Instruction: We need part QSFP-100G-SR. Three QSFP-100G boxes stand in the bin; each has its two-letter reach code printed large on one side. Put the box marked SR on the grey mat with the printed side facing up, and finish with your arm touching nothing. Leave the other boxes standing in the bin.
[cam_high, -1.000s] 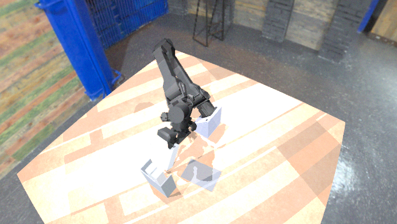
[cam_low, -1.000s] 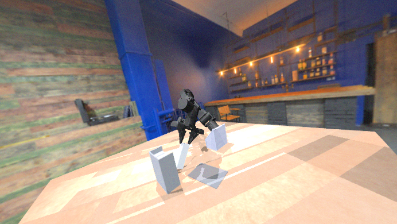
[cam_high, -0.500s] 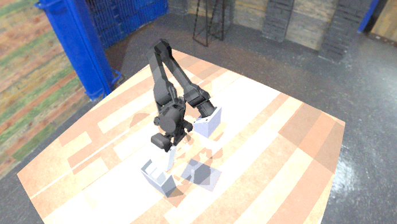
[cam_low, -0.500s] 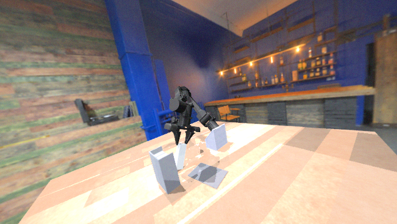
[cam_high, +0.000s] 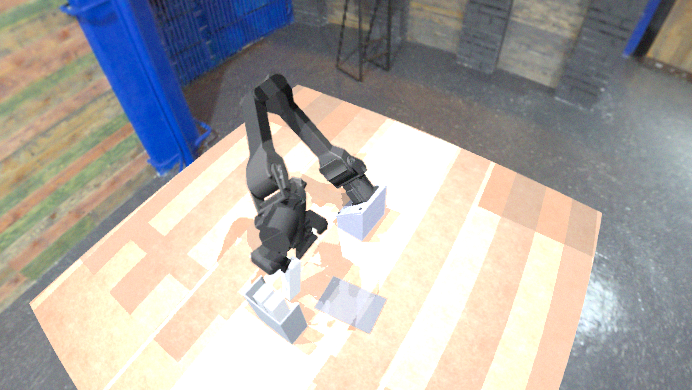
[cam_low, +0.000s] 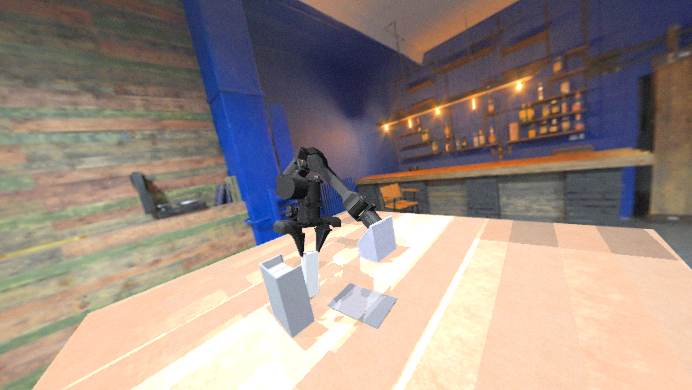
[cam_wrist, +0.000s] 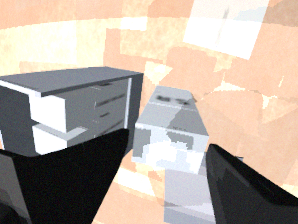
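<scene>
My gripper tip is 5 cm above the SR box, 1 cm to the left of it and 1 cm short of it. The rest, counted from my gripper tip: grey mat (14 cm to the left, 11 cm below, 3 cm behind); then flat white item (11 cm to the right, 11 cm below, 3 cm behind).
</scene>
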